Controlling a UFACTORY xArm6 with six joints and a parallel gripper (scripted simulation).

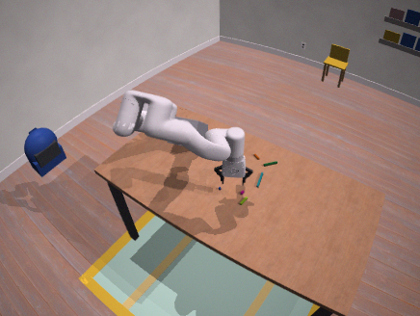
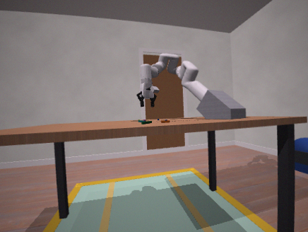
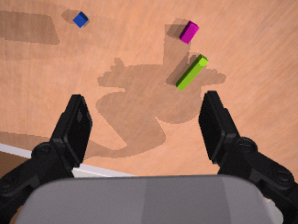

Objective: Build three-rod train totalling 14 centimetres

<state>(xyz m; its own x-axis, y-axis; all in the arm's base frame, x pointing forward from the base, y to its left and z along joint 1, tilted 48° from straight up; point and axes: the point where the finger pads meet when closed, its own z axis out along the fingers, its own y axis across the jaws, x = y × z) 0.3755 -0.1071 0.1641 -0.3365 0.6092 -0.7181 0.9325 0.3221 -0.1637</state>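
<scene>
Now: hand 10 cm above the lime rod, 6 cm short of it and 1 cm to the left of it. From my hand the other things lie so: turquoise rod (15 cm to the left, 10 cm below, 9 cm ahead); then magenta rod (10 cm below, 4 cm to the left, 4 cm ahead); then green rod (29 cm to the left, 10 cm below, 10 cm ahead).
</scene>
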